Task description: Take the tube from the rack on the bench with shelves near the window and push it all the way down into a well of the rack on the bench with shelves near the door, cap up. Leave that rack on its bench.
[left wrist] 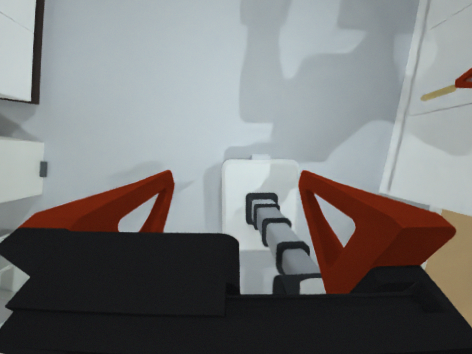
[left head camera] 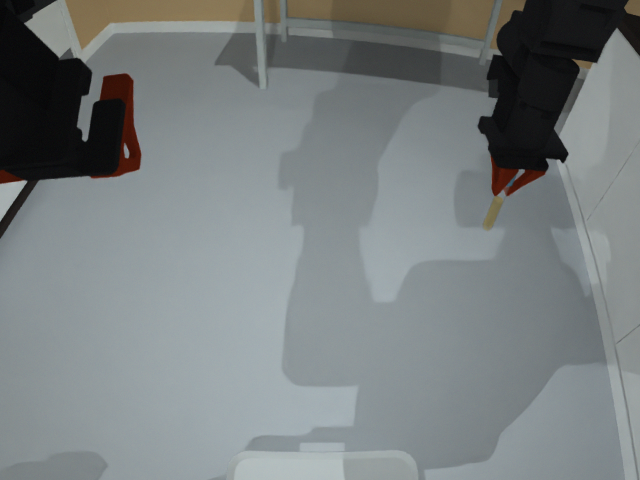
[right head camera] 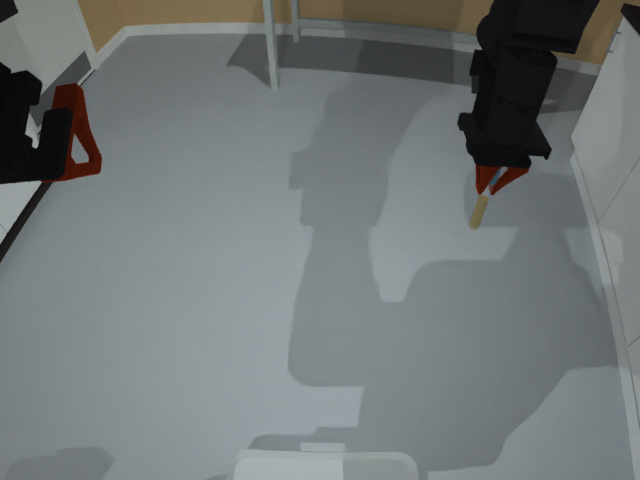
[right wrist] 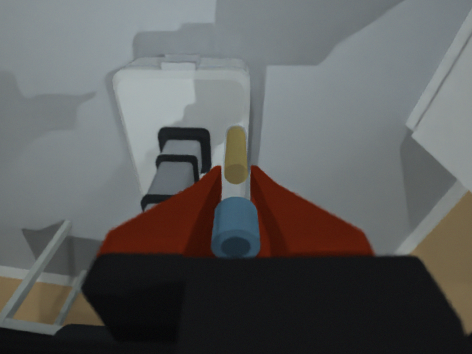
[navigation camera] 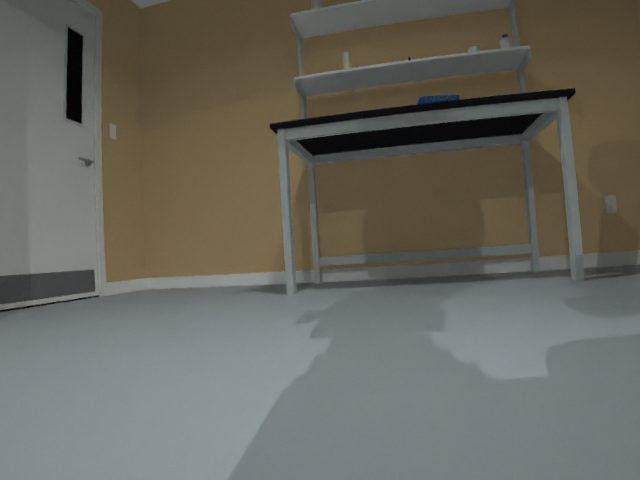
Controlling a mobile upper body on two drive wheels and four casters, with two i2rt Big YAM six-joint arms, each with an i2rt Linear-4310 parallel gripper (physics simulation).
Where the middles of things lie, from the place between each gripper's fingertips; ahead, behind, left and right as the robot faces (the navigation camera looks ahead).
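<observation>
The clear tube with blue cap (right wrist: 235, 233) is 1 cm below my right hand. My left hand is 20 cm above the clear tube with blue cap, 43 cm to the left of it and 15 cm short of it. Going by its middle, the clear tube with blue cap is nearer to my right hand than to my left hand.
</observation>
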